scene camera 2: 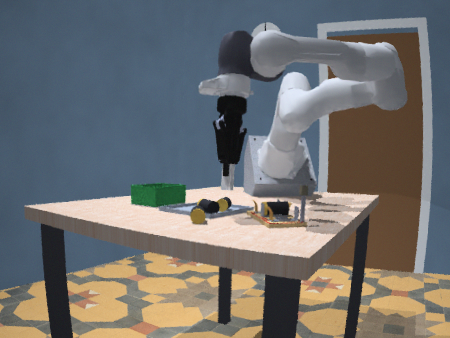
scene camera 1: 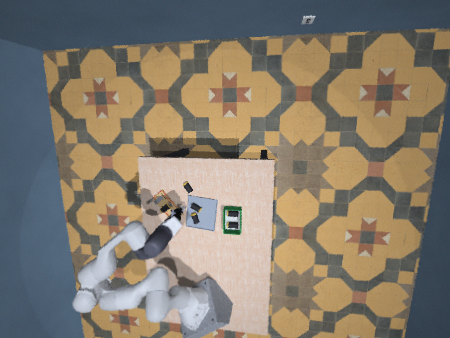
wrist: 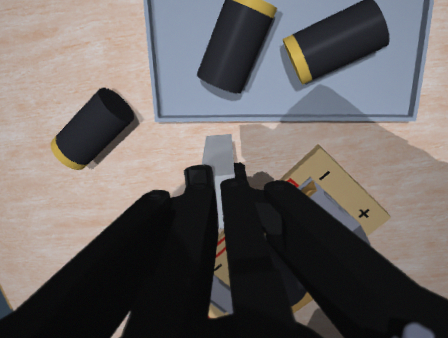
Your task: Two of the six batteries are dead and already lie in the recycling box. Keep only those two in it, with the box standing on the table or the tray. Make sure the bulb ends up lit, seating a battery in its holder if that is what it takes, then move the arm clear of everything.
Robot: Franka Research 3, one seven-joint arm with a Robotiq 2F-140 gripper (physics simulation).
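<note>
My gripper [scene camera 1: 179, 212] [scene camera 2: 227, 183] [wrist: 220, 155] is shut and empty, above the table between the tray and the holder board. A black battery with a yellow end [scene camera 1: 187, 187] [scene camera 2: 198, 215] [wrist: 92, 129] lies loose on the table beside the tray. Two batteries lie on the tray, one [scene camera 1: 196, 206] [wrist: 237, 45] and another [scene camera 1: 195, 218] [wrist: 337, 41]. The holder board [scene camera 2: 285, 223] [wrist: 345, 189] carries one battery [scene camera 1: 164, 208] [scene camera 2: 276, 208]; the fingers partly hide it in the wrist view. The bulb [scene camera 2: 303, 190] on its post shows no clear glow. The green box [scene camera 1: 225, 220] [scene camera 2: 160, 195] holds two batteries [scene camera 1: 233, 214] [scene camera 1: 232, 225].
The blue-grey tray [scene camera 1: 207, 212] [scene camera 2: 175, 208] [wrist: 180, 102] lies between the holder board and the green box. The board is near the table's left edge in scene camera 1. The arm's grey base [scene camera 1: 217, 305] [scene camera 2: 275, 186] stands on the table [scene camera 1: 250, 280].
</note>
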